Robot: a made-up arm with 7 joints. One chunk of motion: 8 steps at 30 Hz.
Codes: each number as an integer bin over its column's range. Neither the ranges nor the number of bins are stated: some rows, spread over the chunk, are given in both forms.
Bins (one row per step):
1: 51 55 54 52 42 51 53
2: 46 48 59 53 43 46 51
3: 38 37 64 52 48 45 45
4: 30 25 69 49 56 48 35
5: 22 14 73 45 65 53 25
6: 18 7 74 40 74 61 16
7: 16 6 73 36 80 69 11
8: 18 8 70 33 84 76 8
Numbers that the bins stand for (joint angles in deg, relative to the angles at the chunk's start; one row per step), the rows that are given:
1: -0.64 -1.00 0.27 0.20 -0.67 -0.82 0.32
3: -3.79 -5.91 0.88 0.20 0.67 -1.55 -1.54
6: -8.64 -14.10 1.49 -0.78 6.45 0.39 -8.29
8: -8.64 -13.83 1.25 -1.34 8.67 2.22 -10.15
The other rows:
2: -1.85 -2.91 0.58 0.28 -0.45 -1.43 -0.15
4: -5.73 -9.19 1.19 -0.05 2.45 -1.19 -3.87
5: -7.67 -12.19 1.43 -0.37 4.45 -0.58 -6.19
7: -9.13 -14.37 1.43 -1.10 7.78 1.36 -9.45

